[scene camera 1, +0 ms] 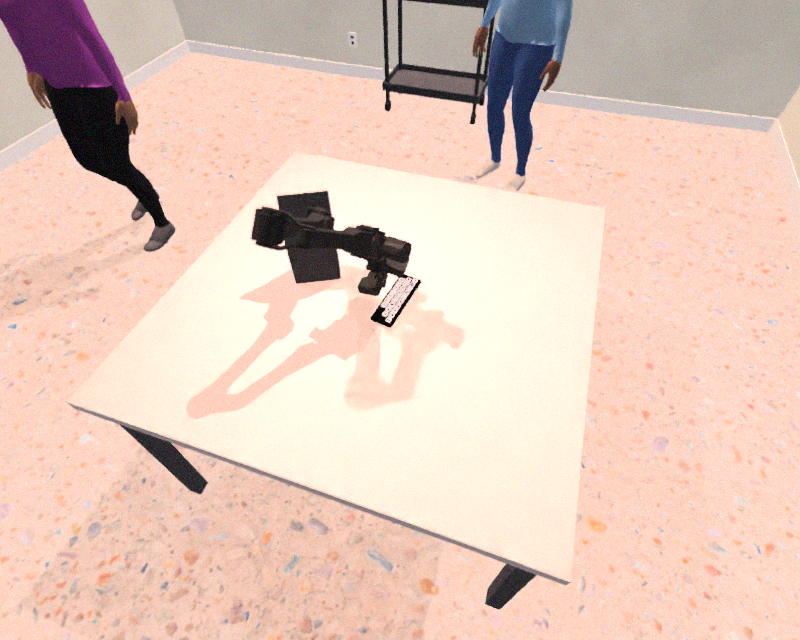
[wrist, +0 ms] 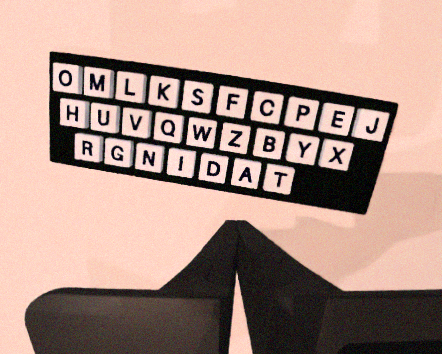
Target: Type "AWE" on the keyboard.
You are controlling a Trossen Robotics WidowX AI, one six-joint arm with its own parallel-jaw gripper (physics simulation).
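Frame: origin at the arm's base, x right, y ahead, z up, level; millimetres.
Seen in the pictures: gripper, fingertip midpoint: (scene camera 1: 383,286) (wrist: 235,229); arm's base at its link origin: (scene camera 1: 316,221).
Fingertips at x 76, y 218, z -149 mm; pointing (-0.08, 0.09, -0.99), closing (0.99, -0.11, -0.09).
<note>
Pixels of each thing's middle, then the offset from my fingertips to it. Level surfaces: height alone.
- black keyboard at the middle of its body: (wrist: 211,133) (scene camera 1: 396,298) dx -14, dy +36, dz -61 mm
- table at its surface level: dz -69 mm
- W key at the middle of its body: (wrist: 201,132) dx -19, dy +37, dz -56 mm
- E key at the middle of its body: (wrist: 335,119) dx +59, dy +39, dz -56 mm
A black keyboard (scene camera 1: 396,301) (wrist: 330,189) with white letter keys lies flat on the table (scene camera 1: 467,427). In the wrist view the A key (wrist: 245,174) is in the bottom row, the W key (wrist: 201,132) in the middle row and the E key (wrist: 338,119) near the right end of the top row. My gripper (wrist: 235,229) is shut and empty. In the wrist view its fingertips show just below the keyboard's lower edge, under the D and A keys. In the scene view the arm's end is beside the keyboard's upper left; the fingertips are too small to make out there.
The arm's dark base plate (scene camera 1: 316,264) lies on the table to the left of the keyboard. The arm's shadows fall across the table. A person in purple (scene camera 1: 70,46) stands at the left, and a person in blue (scene camera 1: 527,73) stands behind the table near a black cart (scene camera 1: 437,81).
</note>
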